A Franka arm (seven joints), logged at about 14 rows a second.
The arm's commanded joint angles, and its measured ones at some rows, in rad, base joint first. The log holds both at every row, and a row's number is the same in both.
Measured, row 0:
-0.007 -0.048 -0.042 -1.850 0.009 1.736 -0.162
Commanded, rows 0 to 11:
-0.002 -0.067 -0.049 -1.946 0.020 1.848 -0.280
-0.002 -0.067 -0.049 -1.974 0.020 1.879 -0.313
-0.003 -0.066 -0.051 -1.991 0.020 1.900 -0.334
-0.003 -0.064 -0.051 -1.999 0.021 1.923 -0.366
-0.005 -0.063 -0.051 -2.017 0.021 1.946 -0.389
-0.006 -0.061 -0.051 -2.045 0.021 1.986 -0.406
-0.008 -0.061 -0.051 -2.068 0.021 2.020 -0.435
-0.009 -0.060 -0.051 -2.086 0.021 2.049 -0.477
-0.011 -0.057 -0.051 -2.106 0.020 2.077 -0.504
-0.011 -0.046 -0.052 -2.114 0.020 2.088 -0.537
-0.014 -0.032 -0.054 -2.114 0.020 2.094 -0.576
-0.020 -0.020 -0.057 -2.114 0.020 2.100 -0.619
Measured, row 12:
-0.009 -0.033 -0.050 -2.104 0.009 2.072 -0.535
